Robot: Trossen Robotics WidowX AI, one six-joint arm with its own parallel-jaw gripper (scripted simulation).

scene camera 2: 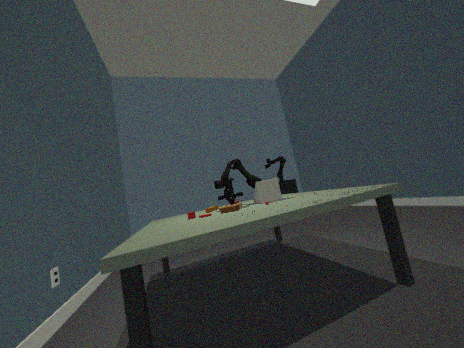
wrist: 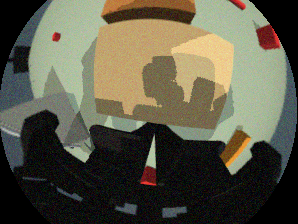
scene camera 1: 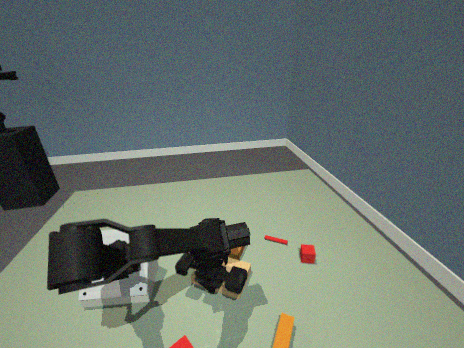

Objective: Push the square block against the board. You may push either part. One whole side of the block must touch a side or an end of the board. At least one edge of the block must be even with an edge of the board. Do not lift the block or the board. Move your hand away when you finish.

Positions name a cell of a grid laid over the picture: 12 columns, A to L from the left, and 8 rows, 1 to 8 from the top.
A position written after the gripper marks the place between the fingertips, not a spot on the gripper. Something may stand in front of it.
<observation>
In view: the gripper (scene camera 1: F7) and a tan square block (wrist: G3).
The gripper is seen too in the wrist view (wrist: G5).
</observation>
